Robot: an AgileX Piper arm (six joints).
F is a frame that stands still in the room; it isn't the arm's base.
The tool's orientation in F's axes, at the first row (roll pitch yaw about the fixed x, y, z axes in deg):
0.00, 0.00, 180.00
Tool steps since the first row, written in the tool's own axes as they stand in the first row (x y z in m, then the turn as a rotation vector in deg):
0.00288, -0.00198, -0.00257, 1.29, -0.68, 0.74
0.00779, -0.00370, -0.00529, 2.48, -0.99, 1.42
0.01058, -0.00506, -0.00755, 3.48, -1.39, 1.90
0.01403, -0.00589, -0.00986, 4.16, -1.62, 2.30
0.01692, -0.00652, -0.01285, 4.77, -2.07, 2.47
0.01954, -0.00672, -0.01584, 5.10, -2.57, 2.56
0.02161, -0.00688, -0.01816, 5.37, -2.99, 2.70
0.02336, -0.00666, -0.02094, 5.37, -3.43, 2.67
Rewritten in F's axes. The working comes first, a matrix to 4 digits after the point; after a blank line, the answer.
The tool's axes in the first row as the columns of a matrix, in F's axes (used below as rounded here):
-1.0000, 0.0000, 0.0000
0.0000, -1.0000, 0.0000
0.0000, 0.0000, 1.0000

-0.00288, 0.00198, -0.00257, -1.29, 0.68, 0.74
-0.00779, 0.00370, -0.00529, -2.48, 0.99, 1.42
-0.01058, 0.00506, -0.00755, -3.48, 1.39, 1.90
-0.01403, 0.00589, -0.00986, -4.16, 1.62, 2.30
-0.01692, 0.00652, -0.01285, -4.77, 2.07, 2.47
-0.01954, 0.00672, -0.01584, -5.10, 2.57, 2.56
-0.02161, 0.00688, -0.01816, -5.37, 2.99, 2.70
-0.02336, 0.00666, -0.02094, -5.37, 3.43, 2.67

